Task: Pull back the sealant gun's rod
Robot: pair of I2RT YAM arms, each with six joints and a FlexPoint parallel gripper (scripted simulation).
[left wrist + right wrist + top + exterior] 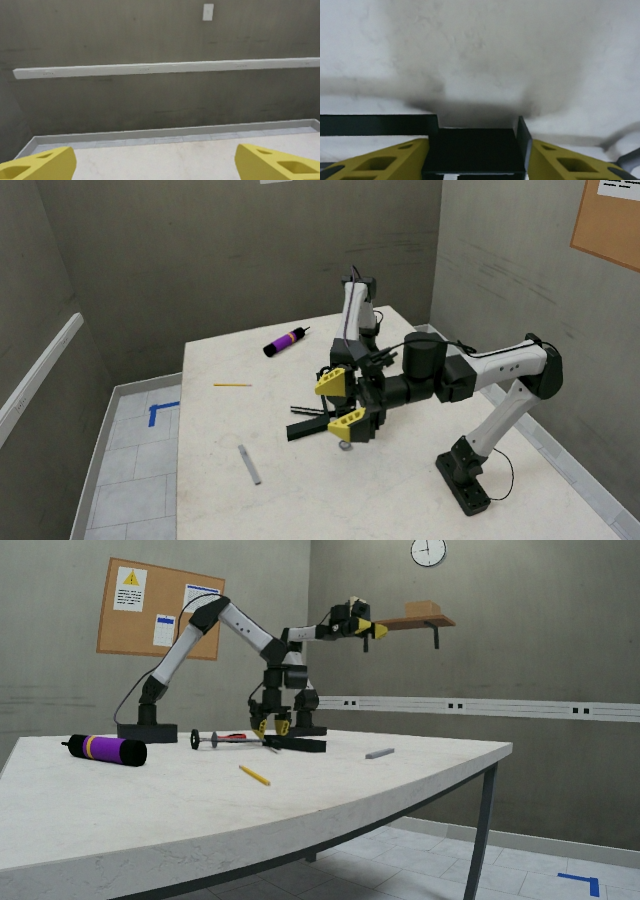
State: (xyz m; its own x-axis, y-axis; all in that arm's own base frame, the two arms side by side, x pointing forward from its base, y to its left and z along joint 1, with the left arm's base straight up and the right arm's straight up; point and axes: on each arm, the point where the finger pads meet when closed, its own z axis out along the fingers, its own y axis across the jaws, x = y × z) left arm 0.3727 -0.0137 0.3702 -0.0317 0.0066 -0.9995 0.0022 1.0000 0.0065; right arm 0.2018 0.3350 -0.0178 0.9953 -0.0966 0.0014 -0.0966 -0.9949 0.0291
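The grey rod is 4 cm to the right of my right hand, 2 cm ahead of it and 1 cm below it. From my right hand the other things lie so: grey bar 33 cm ahead, 8 cm to the left, 2 cm below; then thumb plate 2 cm to the left, 2 cm ahead, 1 cm below; then red-handled tool 14 cm behind, 8 cm to the right, 1 cm below.
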